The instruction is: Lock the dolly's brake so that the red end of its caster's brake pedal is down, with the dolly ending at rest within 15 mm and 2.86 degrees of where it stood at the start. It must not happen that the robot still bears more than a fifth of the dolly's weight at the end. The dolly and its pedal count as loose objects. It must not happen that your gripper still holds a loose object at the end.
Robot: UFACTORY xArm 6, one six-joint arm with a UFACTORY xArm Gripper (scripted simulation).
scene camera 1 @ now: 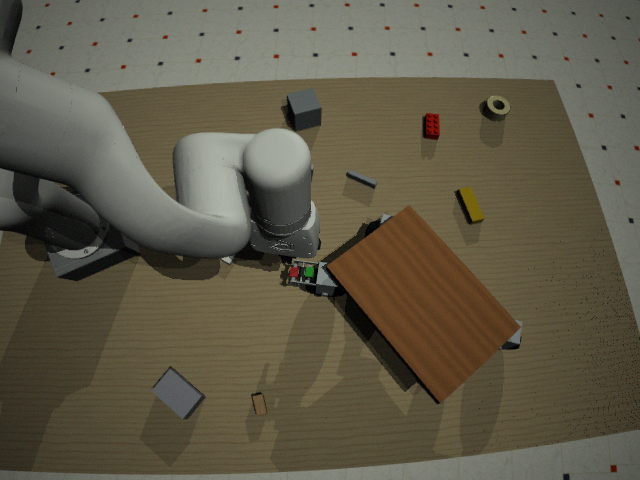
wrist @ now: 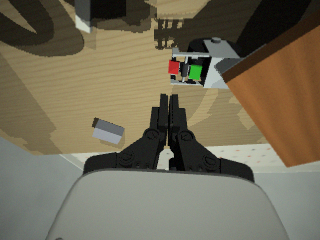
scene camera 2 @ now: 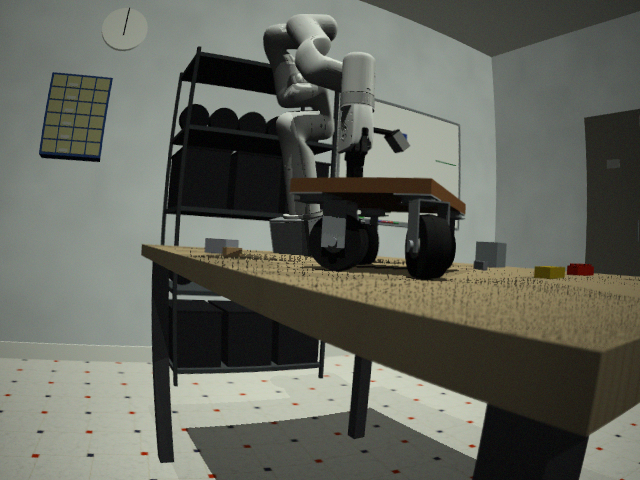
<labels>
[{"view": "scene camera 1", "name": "grey cube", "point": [304,109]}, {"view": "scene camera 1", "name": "grey slab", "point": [177,393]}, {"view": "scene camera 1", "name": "grey caster bracket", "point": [325,284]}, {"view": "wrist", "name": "my gripper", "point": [168,105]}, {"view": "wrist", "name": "grey caster bracket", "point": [222,55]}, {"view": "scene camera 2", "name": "my gripper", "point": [354,185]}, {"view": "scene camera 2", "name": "grey caster bracket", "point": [373,214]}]
</labels>
